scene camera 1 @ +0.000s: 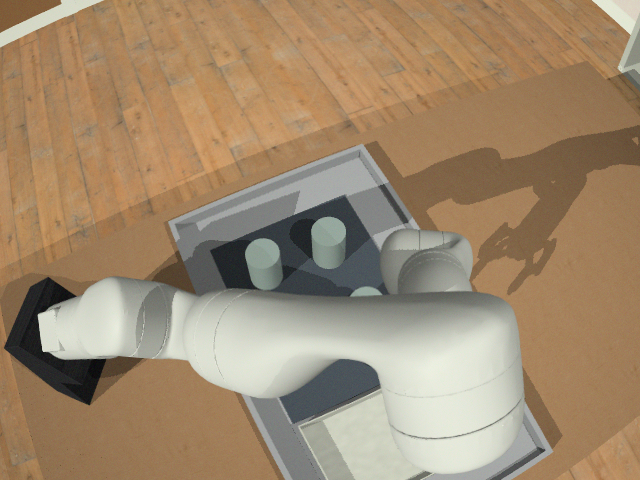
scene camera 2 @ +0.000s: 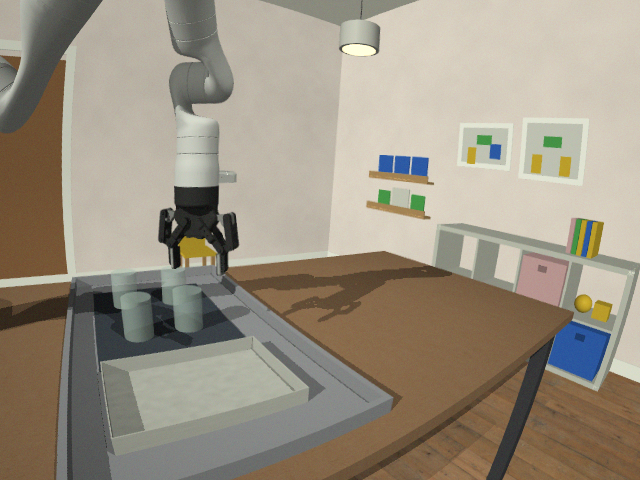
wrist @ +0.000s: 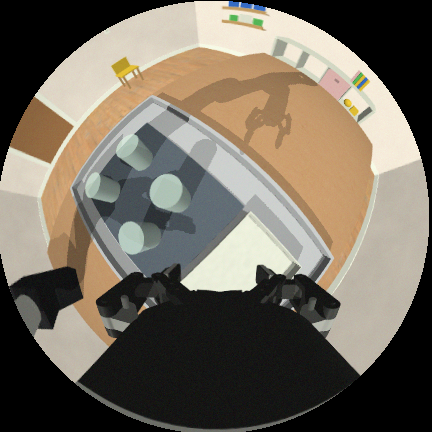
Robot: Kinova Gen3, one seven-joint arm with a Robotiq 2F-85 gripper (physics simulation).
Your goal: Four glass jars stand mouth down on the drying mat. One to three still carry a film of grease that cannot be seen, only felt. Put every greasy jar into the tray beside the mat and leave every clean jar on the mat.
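Frame: origin at the arm's base, x ahead, y left, z up, level; metres.
Where they show: gripper, fingertip midpoint: (scene camera 2: 197, 271) (wrist: 218, 273); arm's base, origin of the base link: (scene camera 1: 64, 331).
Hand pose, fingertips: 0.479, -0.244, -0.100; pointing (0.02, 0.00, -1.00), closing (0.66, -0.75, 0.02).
Observation:
Things, the pixels of their top centre, and the offset from my fingertips, as dx, dy, dz. Level surfaces: height alone.
- dark blue mat, its level: dz -0.175
- far left jar, middle of its top: (scene camera 1: 262, 253) (scene camera 2: 123, 272) (wrist: 91, 184) -0.096, +0.328, -0.088
- far right jar, middle of its top: (scene camera 1: 328, 231) (wrist: 126, 145) (scene camera 2: 173, 269) +0.034, +0.312, -0.088
- cream tray, middle of its top: (scene camera 2: 197, 377) (scene camera 1: 398, 436) (wrist: 234, 288) -0.042, -0.093, -0.148
- brown table, its level: dz -0.180
Four pale green jars stand mouth down on the dark blue mat (scene camera 1: 336, 379) (scene camera 2: 111, 348) (wrist: 215, 210): the far left jar (scene camera 1: 264, 266) (scene camera 2: 124, 289) (wrist: 102, 187), the far right jar (scene camera 1: 328, 245) (scene camera 2: 173, 286) (wrist: 134, 151), the near right jar (scene camera 1: 366, 291) (scene camera 2: 187, 308) (wrist: 169, 192) and the near left jar (scene camera 2: 137, 317) (wrist: 139, 237). In scene camera 1 the arm hides the near left jar and most of the near right one. The cream tray (scene camera 1: 361, 439) (scene camera 2: 206, 392) (wrist: 245, 250) holds no jar. My gripper (scene camera 2: 199, 266) (wrist: 218, 273) is open and empty, above jar height; the arm hides it in scene camera 1.
A grey rimmed surround (scene camera 1: 266, 428) (scene camera 2: 341, 408) (wrist: 225, 170) encloses the mat and tray on the brown table (scene camera 1: 578, 320) (scene camera 2: 413, 320) (wrist: 310, 190). The black arm base (scene camera 1: 67, 377) (wrist: 50, 295) stands at the left. My arm (scene camera 1: 320, 330) stretches over the mat.

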